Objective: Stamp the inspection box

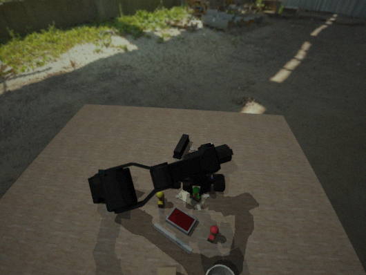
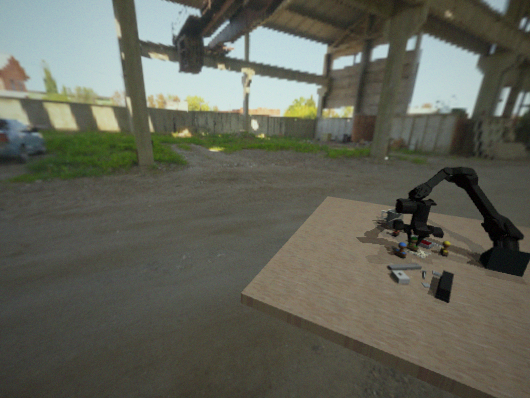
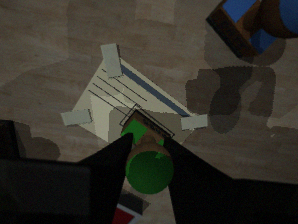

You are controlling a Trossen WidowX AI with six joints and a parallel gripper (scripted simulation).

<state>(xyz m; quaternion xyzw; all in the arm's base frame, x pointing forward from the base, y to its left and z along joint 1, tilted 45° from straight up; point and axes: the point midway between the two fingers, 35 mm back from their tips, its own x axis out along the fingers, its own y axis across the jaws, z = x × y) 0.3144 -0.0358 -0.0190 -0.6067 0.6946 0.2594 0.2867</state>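
Right now the cream card is 30 mm below my gripper tip, 10 mm to the left of it and 10 mm behind it. Round my gripper tip: blue stamp (80 mm to the left, 60 mm ahead); then green stamp (right at my gripper tip); then ink pad (90 mm to the right, 50 mm behind, 20 mm below).
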